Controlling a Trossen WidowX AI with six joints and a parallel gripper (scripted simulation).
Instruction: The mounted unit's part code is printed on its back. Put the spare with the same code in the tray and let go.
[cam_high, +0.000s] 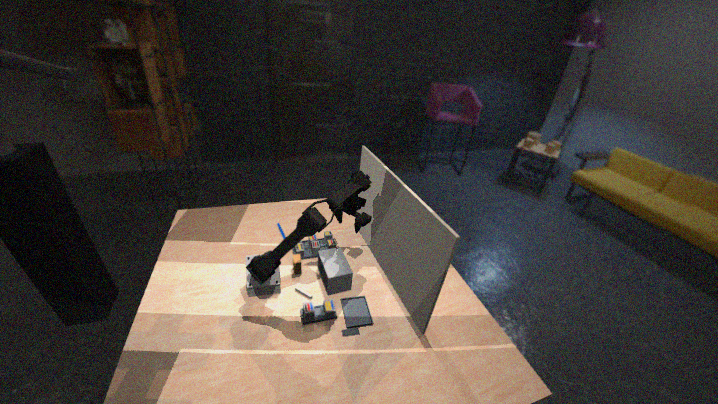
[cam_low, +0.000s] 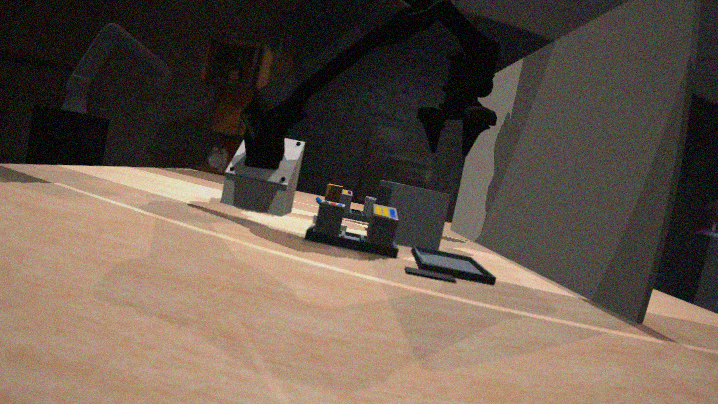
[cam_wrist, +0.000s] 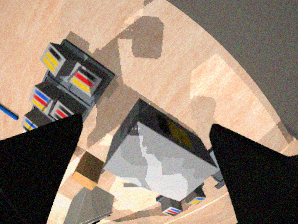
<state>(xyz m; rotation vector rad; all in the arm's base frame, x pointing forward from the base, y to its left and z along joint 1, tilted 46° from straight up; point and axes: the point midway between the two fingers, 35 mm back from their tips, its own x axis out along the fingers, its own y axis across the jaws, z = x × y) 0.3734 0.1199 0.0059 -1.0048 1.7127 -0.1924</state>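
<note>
My gripper tip is 140 mm to the right of the grey spare, 140 mm above it and 50 mm past it. The rest, counted from my gripper tip: grey mounted unit: 130 mm below, 90 mm to the right, 80 mm behind; tall grey panel: 150 mm ahead, 90 mm to the right, 40 mm above; brown block: 220 mm behind, 150 mm below, 10 mm to the right.
</note>
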